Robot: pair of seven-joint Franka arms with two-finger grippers.
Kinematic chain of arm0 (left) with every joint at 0, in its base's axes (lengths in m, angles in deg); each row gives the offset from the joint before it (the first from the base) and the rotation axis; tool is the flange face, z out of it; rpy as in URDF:
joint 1: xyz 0 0 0.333 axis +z
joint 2: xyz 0 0 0 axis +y
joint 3: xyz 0 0 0.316 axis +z
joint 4: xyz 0.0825 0 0 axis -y
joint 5: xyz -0.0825 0 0.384 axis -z
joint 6: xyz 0 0 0 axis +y
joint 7: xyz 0.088 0 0 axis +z
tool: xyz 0 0 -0.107 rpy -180 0 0
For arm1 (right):
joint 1: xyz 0 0 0.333 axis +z
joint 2: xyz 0 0 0 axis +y
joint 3: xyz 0 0 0.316 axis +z
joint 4: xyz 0.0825 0 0 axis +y
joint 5: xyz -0.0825 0 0.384 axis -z
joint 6: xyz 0 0 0 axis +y
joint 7: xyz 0.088 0 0 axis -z
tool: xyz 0 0 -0.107 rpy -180 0 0
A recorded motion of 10 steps. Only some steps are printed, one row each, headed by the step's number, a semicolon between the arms.
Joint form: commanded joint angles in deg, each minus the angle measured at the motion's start. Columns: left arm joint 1, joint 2, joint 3, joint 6, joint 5, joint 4, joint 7; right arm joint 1, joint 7, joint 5, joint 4, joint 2, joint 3, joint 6.
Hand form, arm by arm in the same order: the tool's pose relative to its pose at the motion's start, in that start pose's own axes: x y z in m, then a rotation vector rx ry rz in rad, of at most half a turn. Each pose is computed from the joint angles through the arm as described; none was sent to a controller.
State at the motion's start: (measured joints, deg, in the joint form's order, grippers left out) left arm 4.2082 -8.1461 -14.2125 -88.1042 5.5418 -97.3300 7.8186; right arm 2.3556 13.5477 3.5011 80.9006 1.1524 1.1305 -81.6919
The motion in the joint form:
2: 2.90 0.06 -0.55 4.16 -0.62 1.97 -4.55; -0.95 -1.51 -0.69 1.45 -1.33 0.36 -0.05
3: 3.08 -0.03 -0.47 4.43 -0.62 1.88 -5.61; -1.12 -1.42 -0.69 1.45 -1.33 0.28 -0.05
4: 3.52 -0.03 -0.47 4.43 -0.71 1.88 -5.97; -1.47 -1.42 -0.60 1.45 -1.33 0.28 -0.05
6: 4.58 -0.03 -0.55 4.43 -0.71 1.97 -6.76; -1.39 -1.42 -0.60 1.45 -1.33 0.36 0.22
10: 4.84 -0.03 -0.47 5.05 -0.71 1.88 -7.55; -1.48 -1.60 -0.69 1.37 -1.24 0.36 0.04
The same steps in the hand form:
2: -0.0041 -0.0207 -0.0103 0.0139 -0.0362 0.0406; -0.0061 0.0056 -0.0007 0.0108 -0.0043 -0.0179
3: -0.0048 -0.0230 -0.0101 0.0138 -0.0408 0.0545; -0.0055 0.0079 -0.0006 0.0108 -0.0045 -0.0120
4: -0.0043 -0.0270 -0.0103 0.0149 -0.0404 0.0530; -0.0048 0.0113 -0.0004 0.0092 -0.0045 -0.0057
6: -0.0033 -0.0353 -0.0115 0.0139 -0.0381 0.0499; -0.0056 0.0099 -0.0001 0.0082 -0.0090 -0.0085
10: -0.0042 -0.0385 -0.0101 0.0135 -0.0502 0.0575; -0.0047 0.0104 -0.0001 0.0104 -0.0065 -0.0103

